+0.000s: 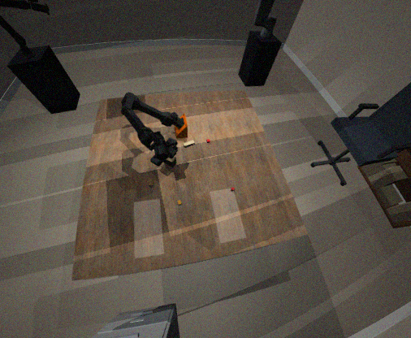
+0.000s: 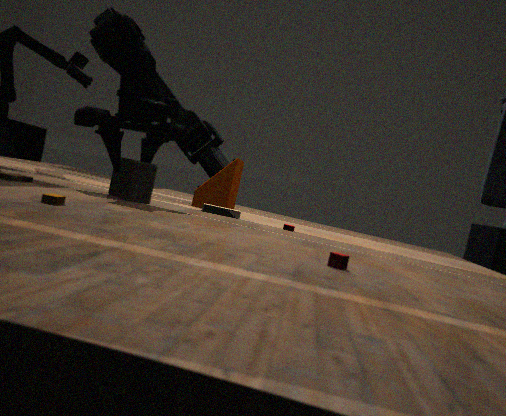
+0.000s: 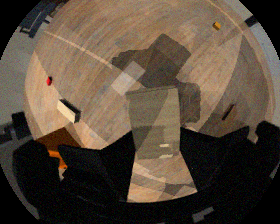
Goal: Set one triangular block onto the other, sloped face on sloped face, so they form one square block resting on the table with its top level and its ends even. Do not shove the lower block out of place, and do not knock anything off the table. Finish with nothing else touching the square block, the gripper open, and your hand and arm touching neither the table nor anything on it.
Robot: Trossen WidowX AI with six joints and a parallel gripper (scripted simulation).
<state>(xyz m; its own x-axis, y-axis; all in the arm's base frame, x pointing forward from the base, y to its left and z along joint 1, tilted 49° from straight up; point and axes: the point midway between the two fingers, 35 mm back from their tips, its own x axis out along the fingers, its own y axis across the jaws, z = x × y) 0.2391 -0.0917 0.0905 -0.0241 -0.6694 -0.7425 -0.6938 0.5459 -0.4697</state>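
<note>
My gripper tip is now 10 mm below the pale triangular block. The rest, counted from my gripper tip: dark flat piece (120 mm ahead, 130 mm to the right, 40 mm below); then yellow piece (280 mm ahead, 20 mm to the left, 40 mm below).
</note>
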